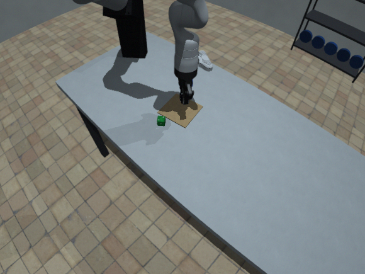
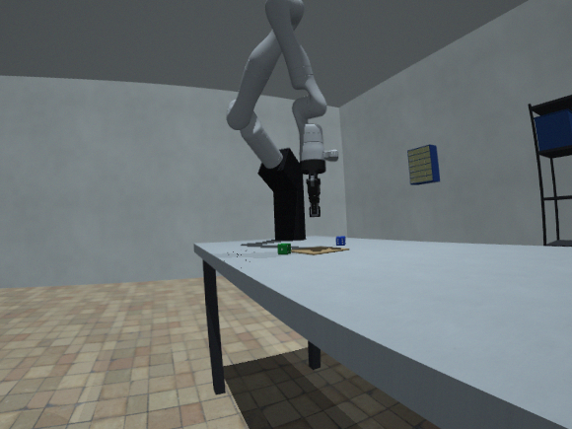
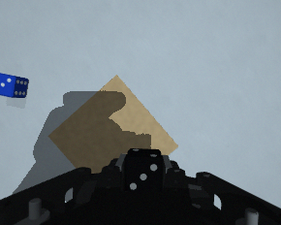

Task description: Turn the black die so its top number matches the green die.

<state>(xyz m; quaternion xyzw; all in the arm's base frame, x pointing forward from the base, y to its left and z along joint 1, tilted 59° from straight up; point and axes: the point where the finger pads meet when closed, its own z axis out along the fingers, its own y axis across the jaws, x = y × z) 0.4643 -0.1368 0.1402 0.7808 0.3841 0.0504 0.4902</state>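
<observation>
My hand is 3 cm past the tan mat, 4 cm to the right of it and 12 cm above it. Also, from my hand: blue die 6 cm behind, 20 cm to the left, 11 cm below; green die 7 cm behind, 6 cm to the right, 11 cm below; black die right at my hand.
</observation>
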